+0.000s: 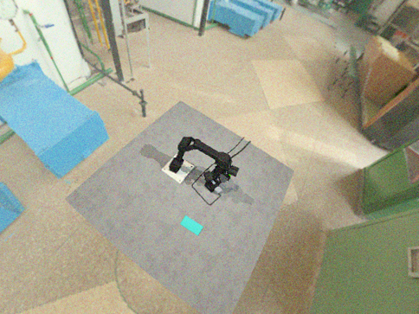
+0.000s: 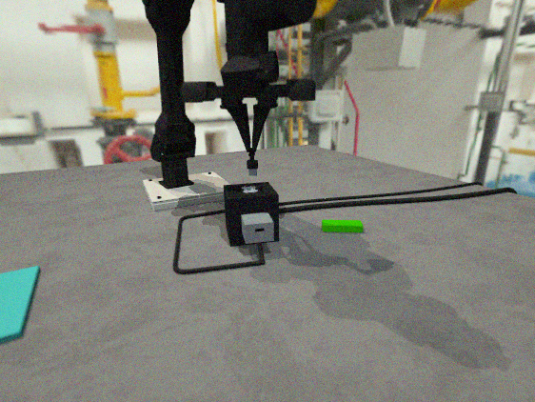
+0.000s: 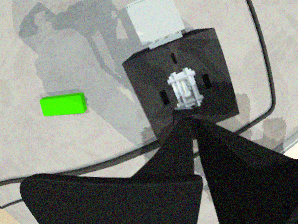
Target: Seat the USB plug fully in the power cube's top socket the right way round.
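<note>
My gripper tip is now 20 mm above the black USB plug. The rest, counted from my gripper tip: teal card (10 mm behind, 330 mm to the right, 130 mm below); then green block (70 mm ahead, 130 mm to the left, 130 mm below); then white-rimmed socket (10 mm to the right, 70 mm below).
</note>
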